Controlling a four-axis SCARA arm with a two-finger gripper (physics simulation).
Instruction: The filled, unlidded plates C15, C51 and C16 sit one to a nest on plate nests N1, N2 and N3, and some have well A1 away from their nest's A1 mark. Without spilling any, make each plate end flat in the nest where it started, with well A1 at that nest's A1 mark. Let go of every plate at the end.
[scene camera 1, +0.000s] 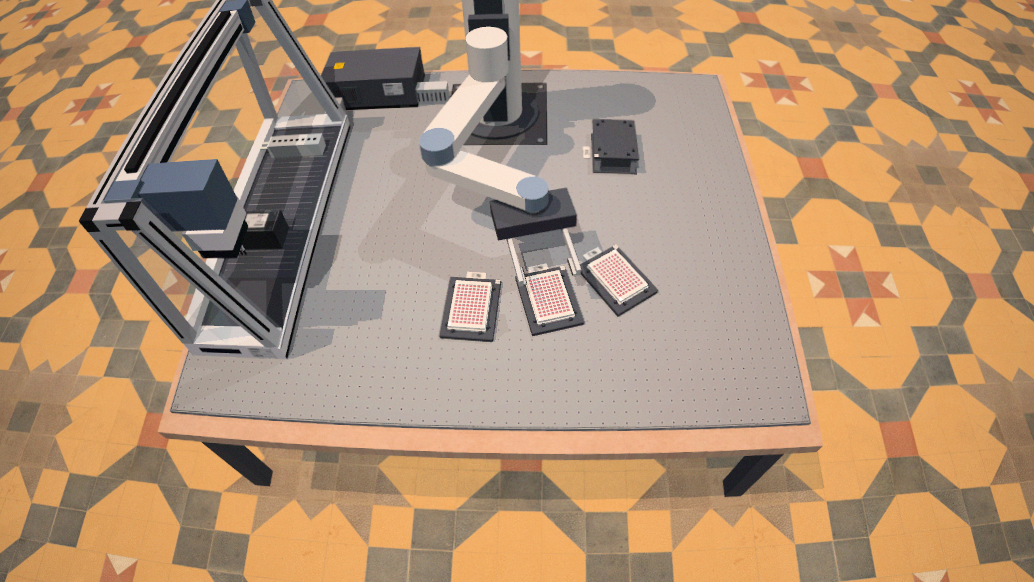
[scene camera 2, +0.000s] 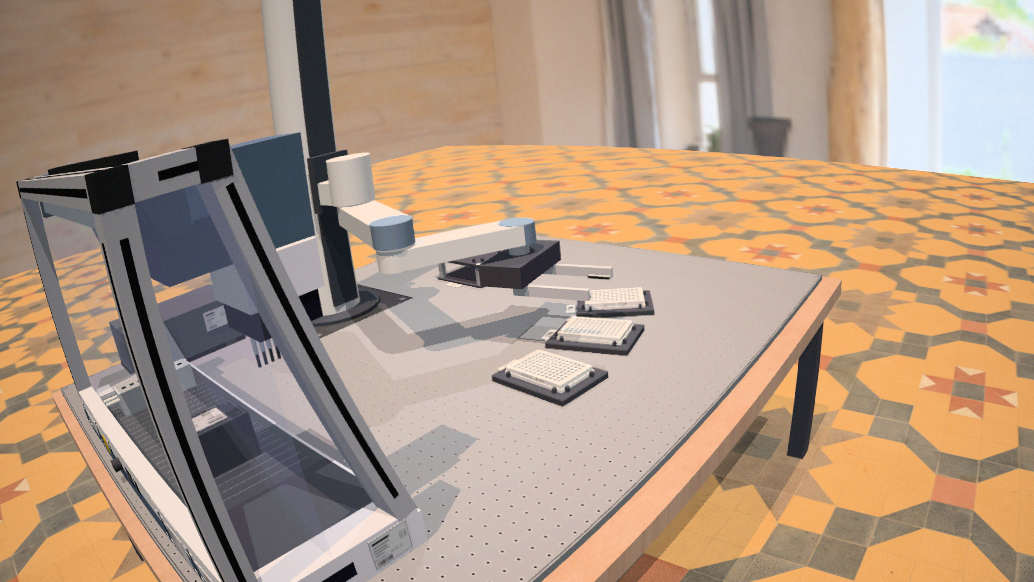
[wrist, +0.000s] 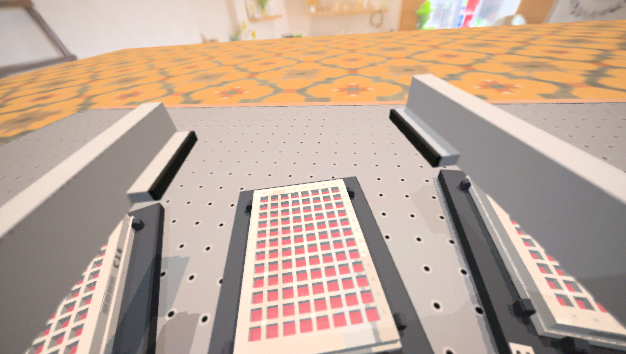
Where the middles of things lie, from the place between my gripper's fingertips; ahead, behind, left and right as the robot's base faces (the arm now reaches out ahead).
Right now the nest N2 (scene camera 1: 578, 320) is 11 cm below my hand and 2 cm behind it. From my hand the other things lie so: nest N3 (scene camera 2: 561, 399): 18 cm to the right, 11 cm below, 1 cm ahead; then nest N1 (scene camera 1: 618, 309): 16 cm to the left, 11 cm below, 8 cm behind.
